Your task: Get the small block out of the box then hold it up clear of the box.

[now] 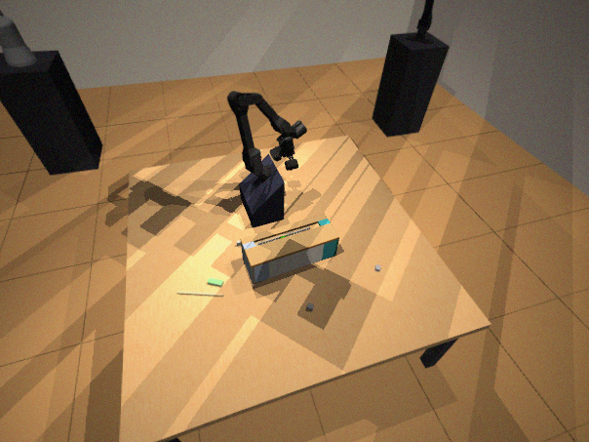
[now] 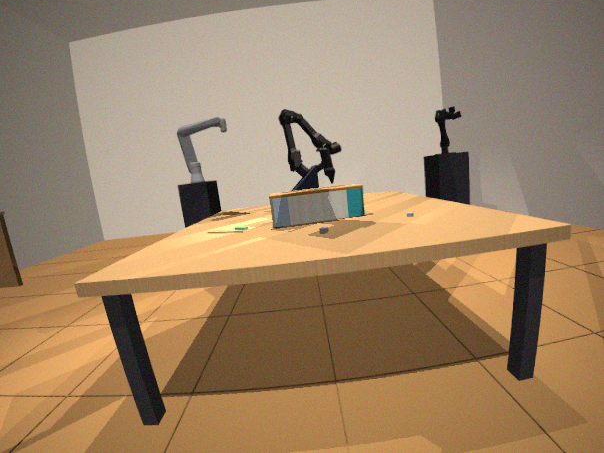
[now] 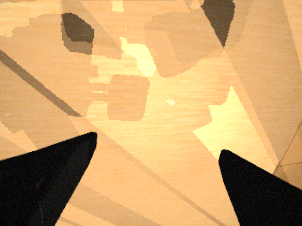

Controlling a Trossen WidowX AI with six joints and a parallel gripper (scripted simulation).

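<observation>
The small green block lies 44 cm ahead of my gripper tip, 14 cm to the right of it and 5 cm below it. Also, from my gripper tip: long box 42 cm ahead, 12 cm to the right, 7 cm below; then thin stick 55 cm ahead, 51 cm to the right, 13 cm below.
</observation>
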